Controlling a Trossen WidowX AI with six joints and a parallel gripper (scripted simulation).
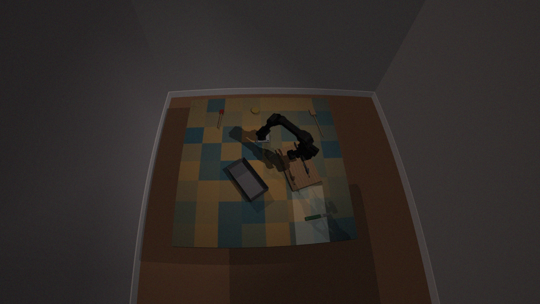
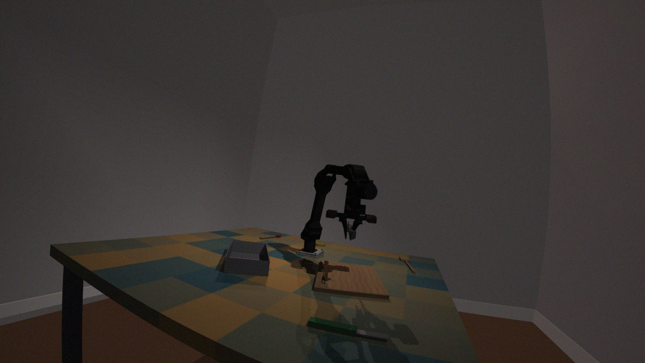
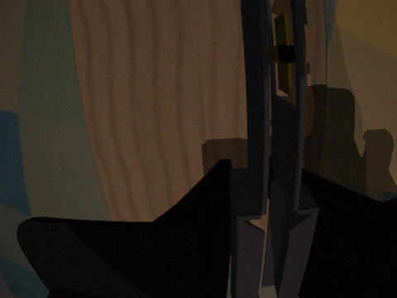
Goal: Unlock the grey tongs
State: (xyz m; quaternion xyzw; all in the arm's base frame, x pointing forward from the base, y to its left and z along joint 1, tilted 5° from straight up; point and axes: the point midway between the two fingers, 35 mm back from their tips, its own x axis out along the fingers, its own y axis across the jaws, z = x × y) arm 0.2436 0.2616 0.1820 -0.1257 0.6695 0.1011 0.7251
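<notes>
The wooden board is 14 cm below my gripper tip, 2 cm to the left of it and 1 cm behind it. From my gripper tip the other things lie so: red-tipped stick 62 cm to the right, 48 cm behind, 14 cm below; roasting tin 36 cm to the right, 12 cm below, 11 cm ahead; yellow disc 55 cm behind, 31 cm to the right, 14 cm below.
</notes>
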